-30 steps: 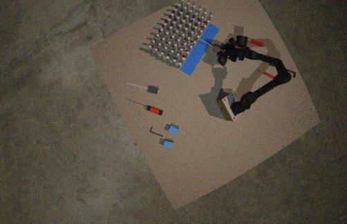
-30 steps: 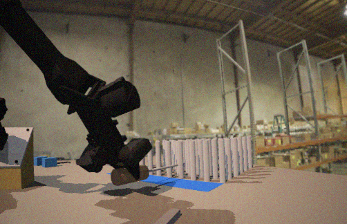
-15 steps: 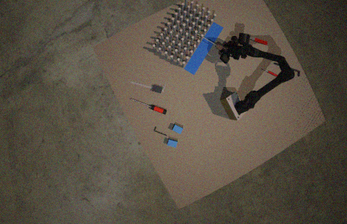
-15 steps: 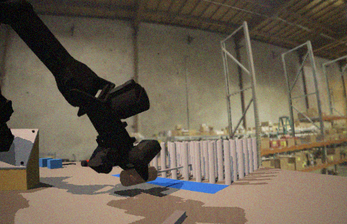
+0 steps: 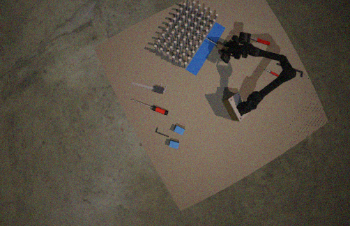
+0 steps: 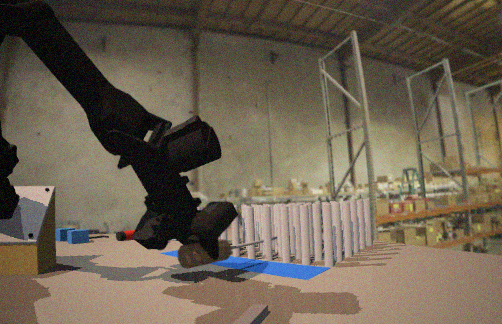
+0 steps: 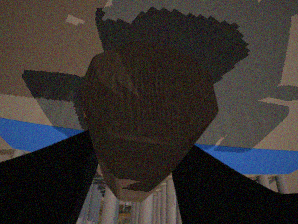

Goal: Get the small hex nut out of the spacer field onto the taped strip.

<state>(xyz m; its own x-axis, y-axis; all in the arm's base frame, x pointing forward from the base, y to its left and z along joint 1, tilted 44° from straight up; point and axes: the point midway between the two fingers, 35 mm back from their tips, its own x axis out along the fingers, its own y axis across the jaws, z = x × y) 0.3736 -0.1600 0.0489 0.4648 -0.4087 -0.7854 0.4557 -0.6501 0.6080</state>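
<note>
My gripper tip is now 60 mm short of the blue taped strip, 80 mm to the right of it and 30 mm above it. From my gripper tip the other things lie so: wooden-handled tool: 90 mm ahead, 50 mm to the left.
</note>
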